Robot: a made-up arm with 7 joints.
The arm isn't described. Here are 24 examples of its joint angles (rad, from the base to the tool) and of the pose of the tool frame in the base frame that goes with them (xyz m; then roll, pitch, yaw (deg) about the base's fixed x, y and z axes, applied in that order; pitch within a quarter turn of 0, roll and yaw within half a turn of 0).
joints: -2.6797 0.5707 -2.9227 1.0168 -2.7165 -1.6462 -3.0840
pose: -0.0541 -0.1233 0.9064 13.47 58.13 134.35
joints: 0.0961 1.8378 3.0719 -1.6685 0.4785 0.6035 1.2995
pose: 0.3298 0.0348 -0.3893 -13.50 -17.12 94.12
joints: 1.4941 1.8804 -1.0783 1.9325 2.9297 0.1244 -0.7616
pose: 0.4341 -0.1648 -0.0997 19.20 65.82 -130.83
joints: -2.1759 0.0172 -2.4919 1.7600 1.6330 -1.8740 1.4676
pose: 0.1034 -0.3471 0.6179 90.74 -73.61 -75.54
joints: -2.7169 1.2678 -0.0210 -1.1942 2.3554 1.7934 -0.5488
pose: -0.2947 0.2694 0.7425 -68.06 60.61 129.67
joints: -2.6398 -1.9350 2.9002 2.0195 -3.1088 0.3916 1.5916
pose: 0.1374 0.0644 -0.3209 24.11 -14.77 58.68
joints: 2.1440 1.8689 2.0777 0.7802 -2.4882 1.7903 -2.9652
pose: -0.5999 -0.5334 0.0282 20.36 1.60 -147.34
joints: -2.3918 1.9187 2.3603 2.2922 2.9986 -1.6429 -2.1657
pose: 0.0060 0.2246 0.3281 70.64 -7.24 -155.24
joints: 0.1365 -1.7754 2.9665 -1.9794 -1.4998 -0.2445 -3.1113
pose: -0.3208 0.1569 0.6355 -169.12 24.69 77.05
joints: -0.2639 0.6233 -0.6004 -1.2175 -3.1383 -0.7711 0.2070
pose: 0.1993 -0.2261 1.0139 161.89 -8.69 -145.56
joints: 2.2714 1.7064 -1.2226 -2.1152 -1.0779 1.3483 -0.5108
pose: -0.4773 -0.0119 0.4153 -155.23 -2.73 -49.25
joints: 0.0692 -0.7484 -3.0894 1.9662 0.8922 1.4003 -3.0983
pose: -0.4035 0.1429 0.1493 -38.73 60.56 -171.03
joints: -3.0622 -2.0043 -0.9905 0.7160 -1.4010 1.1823 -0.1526
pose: 0.7240 -0.3623 -0.0293 50.93 21.39 154.01
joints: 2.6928 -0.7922 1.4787 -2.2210 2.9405 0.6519 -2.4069
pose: 0.2446 -0.2562 0.2501 -37.36 13.13 -23.41
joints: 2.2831 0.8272 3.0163 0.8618 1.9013 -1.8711 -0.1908
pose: -0.3128 -0.1226 0.8909 24.93 -64.57 97.92
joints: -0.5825 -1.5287 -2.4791 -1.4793 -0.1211 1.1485 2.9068
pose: -0.3450 -0.5738 0.6009 -118.94 -61.87 -13.48
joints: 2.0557 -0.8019 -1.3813 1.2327 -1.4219 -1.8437 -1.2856
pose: 0.3982 0.1234 0.7859 149.24 -39.52 65.87
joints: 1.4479 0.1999 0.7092 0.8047 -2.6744 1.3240 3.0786
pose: -0.0883 -0.3847 1.0117 147.28 -21.10 -123.46
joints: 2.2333 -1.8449 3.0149 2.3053 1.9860 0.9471 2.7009
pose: 0.0704 0.0195 -0.1987 40.79 27.16 176.45
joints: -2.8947 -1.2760 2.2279 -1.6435 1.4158 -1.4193 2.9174
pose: 0.2228 -0.3117 0.6781 156.66 32.54 76.95
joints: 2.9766 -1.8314 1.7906 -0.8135 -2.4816 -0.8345 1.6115
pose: 0.8604 -0.1579 0.0049 -41.66 -31.25 55.46
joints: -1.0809 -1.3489 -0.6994 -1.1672 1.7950 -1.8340 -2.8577
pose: -0.1971 -0.6734 0.0518 50.52 -58.87 107.60
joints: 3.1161 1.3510 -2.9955 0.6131 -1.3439 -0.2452 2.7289
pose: -0.8104 -0.0911 0.7044 -130.68 9.92 -73.21
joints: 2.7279 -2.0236 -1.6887 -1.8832 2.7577 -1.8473 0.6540
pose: 0.2196 0.5352 0.0368 -37.85 22.73 144.88
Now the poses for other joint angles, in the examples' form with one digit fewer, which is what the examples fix.
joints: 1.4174 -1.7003 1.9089 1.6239 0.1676 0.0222 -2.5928
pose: -0.567 0.319 -0.015 68.2 -29.9 117.2
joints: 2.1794 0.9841 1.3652 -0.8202 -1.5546 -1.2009 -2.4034
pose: -0.072 -0.595 0.815 -173.6 19.4 60.8
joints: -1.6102 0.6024 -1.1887 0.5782 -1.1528 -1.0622 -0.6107
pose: -0.168 0.645 0.843 -105.7 -72.2 178.1
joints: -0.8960 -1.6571 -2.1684 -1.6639 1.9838 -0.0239 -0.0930
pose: 0.076 -0.621 0.496 -157.6 -53.7 116.7
